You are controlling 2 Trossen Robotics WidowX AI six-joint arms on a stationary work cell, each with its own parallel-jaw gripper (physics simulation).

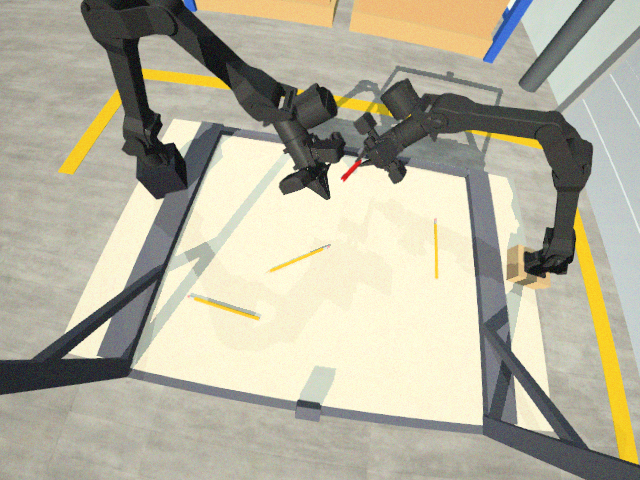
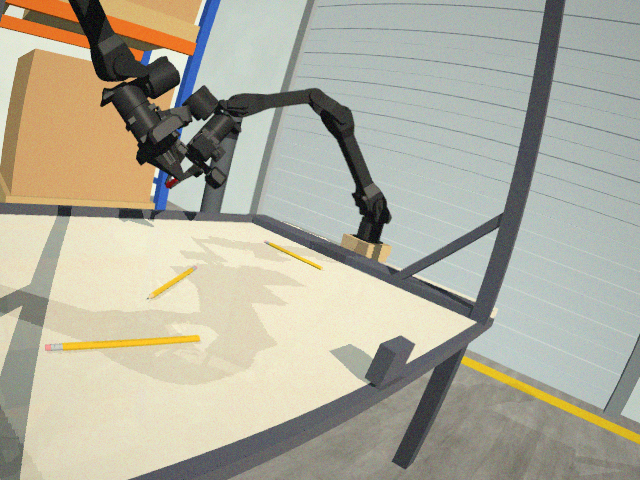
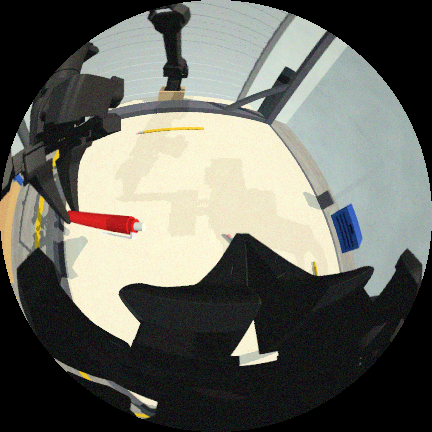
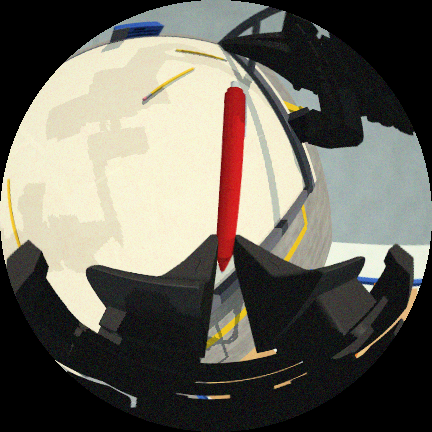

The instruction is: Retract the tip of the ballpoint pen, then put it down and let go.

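Pixels of known places: left gripper, fingertip midpoint: (image 1: 328, 199) (image 2: 182, 179) (image 3: 240, 238) (image 4: 222, 45); right gripper, fingertip midpoint: (image 1: 356, 163) (image 2: 167, 186) (image 3: 72, 218) (image 4: 224, 240); left arm's base at its link origin: (image 1: 155, 159); right arm's base at its link origin: (image 1: 534, 264) (image 2: 368, 239) (image 3: 172, 88).
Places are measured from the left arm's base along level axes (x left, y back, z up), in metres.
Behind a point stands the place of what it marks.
Observation:
The red ballpoint pen (image 1: 351, 170) @[z 0.023, x -0.171, y -0.494 m] (image 2: 171, 182) @[z 0.019, x -0.182, y -0.472 m] (image 3: 102, 222) @[z 0.030, x -0.180, y -0.477 m] (image 4: 231, 165) @[z 0.022, x -0.170, y -0.497 m] is in the air over the back of the table (image 1: 392, 351) @[z -0.107, x -0.618, y -0.479 m]. My right gripper (image 1: 360, 161) @[z 0.000, x -0.136, y -0.526 m] (image 3: 72, 218) @[z 0.000, x -0.136, y -0.526 m] (image 4: 224, 240) @[z 0.000, x -0.136, y -0.526 m] is shut on it near its pointed end. Its pale push button sticks out at the far end, toward the left gripper's side. Whether the writing tip is out is too small to tell. My left gripper (image 1: 328, 197) @[z 0.041, x -0.252, y -0.405 m] (image 2: 180, 177) @[z 0.041, x -0.252, y -0.405 m] (image 3: 240, 238) @[z 0.041, x -0.252, y -0.405 m] (image 4: 222, 45) @[z 0.041, x -0.252, y -0.405 m] is shut and empty, its fingertips near the button end but apart from it.
Three yellow pencils (image 1: 299, 259) @[z -0.100, x -0.333, y -0.316 m] (image 1: 225, 308) @[z -0.100, x -0.412, y -0.110 m] (image 1: 436, 250) @[z -0.100, x -0.403, y -0.702 m] lie on the table. A dark frame borders the top, with a small dark block (image 1: 308, 409) @[z -0.049, x -0.668, y -0.251 m] (image 2: 390, 361) @[z -0.064, x -0.674, y -0.222 m] at its front edge. The two arms are close together over the back edge.

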